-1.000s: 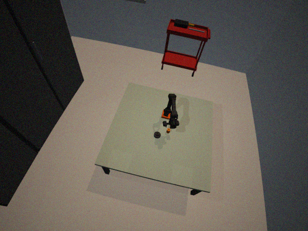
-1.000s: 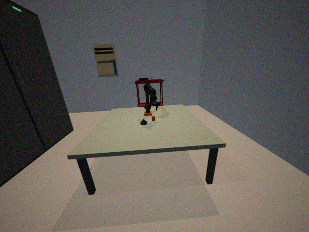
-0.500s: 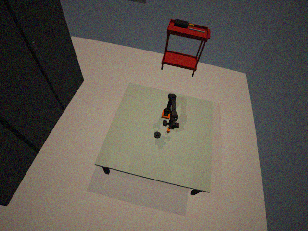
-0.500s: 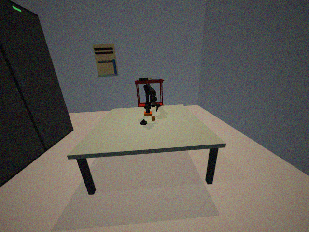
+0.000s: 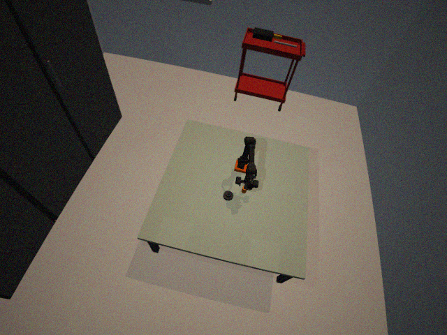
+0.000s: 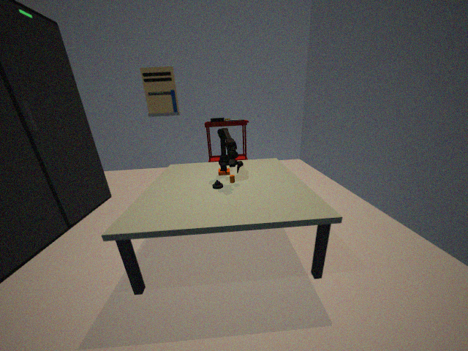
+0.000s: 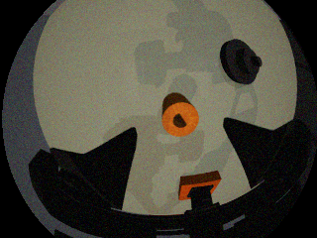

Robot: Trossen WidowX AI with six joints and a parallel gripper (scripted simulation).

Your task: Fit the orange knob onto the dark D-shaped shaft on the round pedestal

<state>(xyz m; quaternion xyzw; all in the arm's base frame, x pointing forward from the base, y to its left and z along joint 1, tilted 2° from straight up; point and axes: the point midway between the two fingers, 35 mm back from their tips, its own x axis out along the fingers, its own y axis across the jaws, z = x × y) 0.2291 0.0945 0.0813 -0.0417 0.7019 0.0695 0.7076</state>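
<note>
Now: gripper tip 5 cm above the orange knob. From my gripper tip the other things lie so: round pedestal 10 cm ahead, 12 cm to the right, 4 cm below.
</note>
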